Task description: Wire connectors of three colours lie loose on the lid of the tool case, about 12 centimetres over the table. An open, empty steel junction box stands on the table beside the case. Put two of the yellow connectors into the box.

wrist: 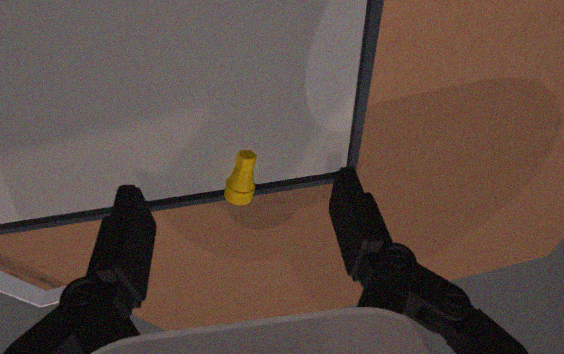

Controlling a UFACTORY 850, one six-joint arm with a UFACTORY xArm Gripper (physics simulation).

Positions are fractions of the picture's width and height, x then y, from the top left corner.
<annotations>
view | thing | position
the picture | gripper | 0.43, 0.55
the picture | yellow connector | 0.42, 0.54
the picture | tool case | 0.29, 0.29
</annotations>
